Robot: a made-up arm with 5 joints.
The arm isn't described. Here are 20 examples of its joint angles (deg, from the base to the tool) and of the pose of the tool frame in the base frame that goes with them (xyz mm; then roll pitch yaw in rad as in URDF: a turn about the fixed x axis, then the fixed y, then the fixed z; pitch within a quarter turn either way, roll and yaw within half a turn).
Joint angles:
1: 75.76 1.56 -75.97 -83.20 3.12
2: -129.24 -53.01 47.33 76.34 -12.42
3: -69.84 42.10 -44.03 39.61 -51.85
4: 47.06 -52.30 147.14 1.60 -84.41
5: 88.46 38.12 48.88 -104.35 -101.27
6: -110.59 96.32 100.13 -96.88 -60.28
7: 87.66 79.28 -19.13 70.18 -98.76
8: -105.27 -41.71 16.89 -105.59 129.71
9: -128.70 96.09 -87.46 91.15 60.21
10: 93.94 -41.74 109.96 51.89 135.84
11: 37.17 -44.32 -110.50 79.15 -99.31
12: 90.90 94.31 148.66 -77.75 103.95
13: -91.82 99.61 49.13 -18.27 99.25
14: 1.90 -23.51 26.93 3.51 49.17
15: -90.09 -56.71 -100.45 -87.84 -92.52
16: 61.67 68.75 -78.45 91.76 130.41
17: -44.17 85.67 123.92 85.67 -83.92
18: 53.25 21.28 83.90 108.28 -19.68
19: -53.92 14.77 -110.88 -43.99 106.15
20: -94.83 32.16 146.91 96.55 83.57
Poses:
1: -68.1 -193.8 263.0 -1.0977 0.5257 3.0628
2: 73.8 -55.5 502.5 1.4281 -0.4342 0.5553
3: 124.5 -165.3 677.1 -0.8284 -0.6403 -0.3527
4: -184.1 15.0 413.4 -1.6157 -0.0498 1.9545
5: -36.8 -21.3 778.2 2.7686 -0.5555 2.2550
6: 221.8 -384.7 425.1 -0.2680 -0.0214 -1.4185
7: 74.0 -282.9 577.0 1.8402 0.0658 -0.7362
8: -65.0 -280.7 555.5 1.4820 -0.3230 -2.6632
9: 42.5 25.3 851.7 2.8350 -0.7605 0.6819
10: -364.8 -74.4 633.1 -0.1066 -0.6879 2.7821
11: 114.9 -159.7 399.9 -3.0323 0.2607 1.3674
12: 12.1 -136.1 393.4 1.5051 0.5659 2.8455
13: 134.4 -390.3 508.1 2.1516 0.0062 -1.4157
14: -94.3 -185.8 722.4 -0.1571 -1.1729 -2.3963
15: 143.1 -128.8 863.6 -2.8579 -0.8124 0.9589
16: -83.2 -482.8 321.0 -1.8873 0.3081 -1.3884
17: 149.0 -163.7 618.0 2.1428 -0.7477 2.0998
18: -74.3 -174.2 524.0 -1.3928 -0.1866 -1.6086
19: -113.8 -118.2 635.9 -1.0708 -0.1597 2.5740
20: 26.8 -539.7 478.6 -2.6842 0.9020 -1.3793
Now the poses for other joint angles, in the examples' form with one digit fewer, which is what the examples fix.
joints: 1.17 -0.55 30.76 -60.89 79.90
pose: -115 -244 485 0.744 0.178 -2.563
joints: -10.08 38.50 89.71 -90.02 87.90
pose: 19 -270 531 2.273 -0.334 -1.979
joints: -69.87 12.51 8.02 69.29 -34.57
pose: 40 -173 636 -1.924 -0.992 -0.580
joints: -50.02 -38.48 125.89 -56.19 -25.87
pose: -187 -64 389 -1.178 0.211 2.123
